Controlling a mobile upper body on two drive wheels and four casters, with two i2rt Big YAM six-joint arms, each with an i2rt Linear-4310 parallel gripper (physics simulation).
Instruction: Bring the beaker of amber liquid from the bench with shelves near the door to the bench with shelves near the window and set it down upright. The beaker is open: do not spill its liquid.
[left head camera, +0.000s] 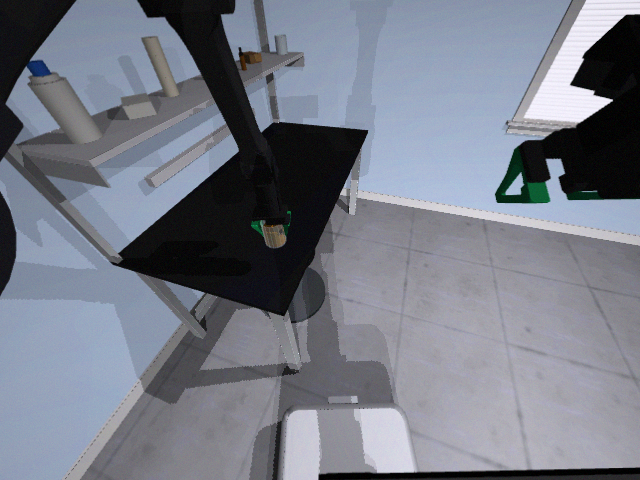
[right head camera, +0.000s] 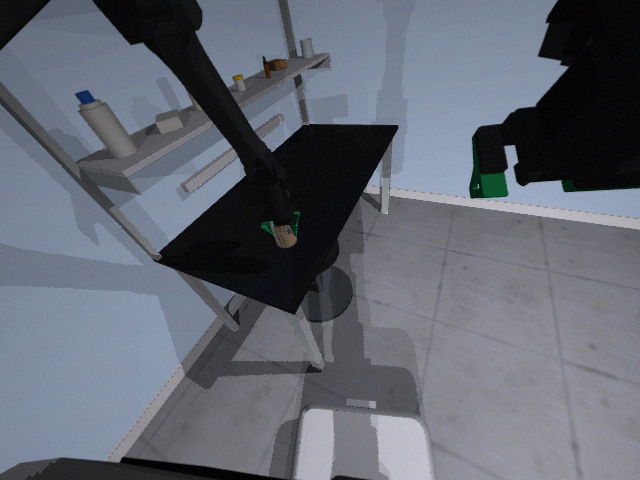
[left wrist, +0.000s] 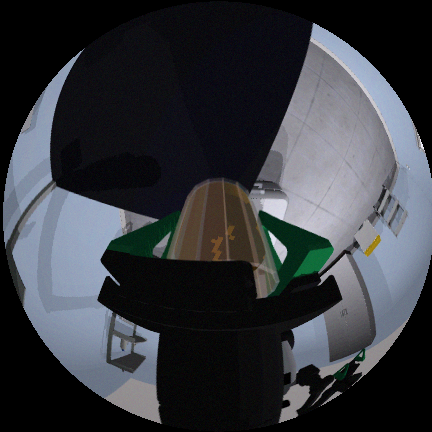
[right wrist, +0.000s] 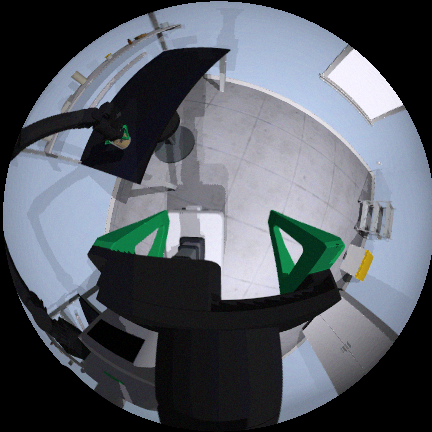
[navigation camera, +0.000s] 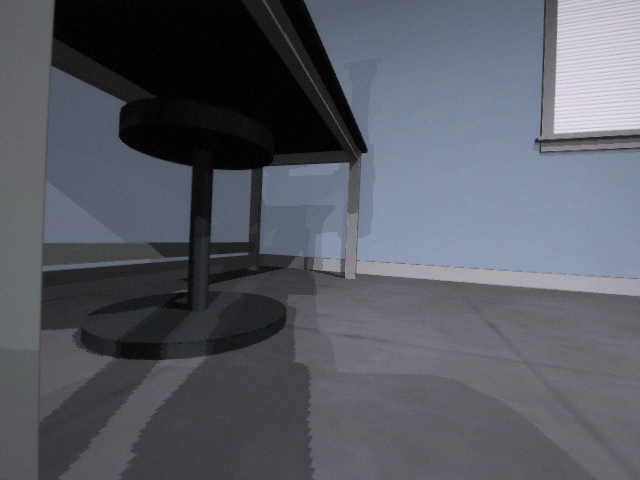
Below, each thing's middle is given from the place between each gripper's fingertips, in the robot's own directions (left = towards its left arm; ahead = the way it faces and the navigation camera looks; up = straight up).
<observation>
I see my left gripper 10 mm past the beaker of amber liquid (left wrist: 218, 221) and 30 mm below it.
My right gripper is now 30 cm short of the beaker of amber liquid, 44 cm to the right of it and 33 cm above it.
</observation>
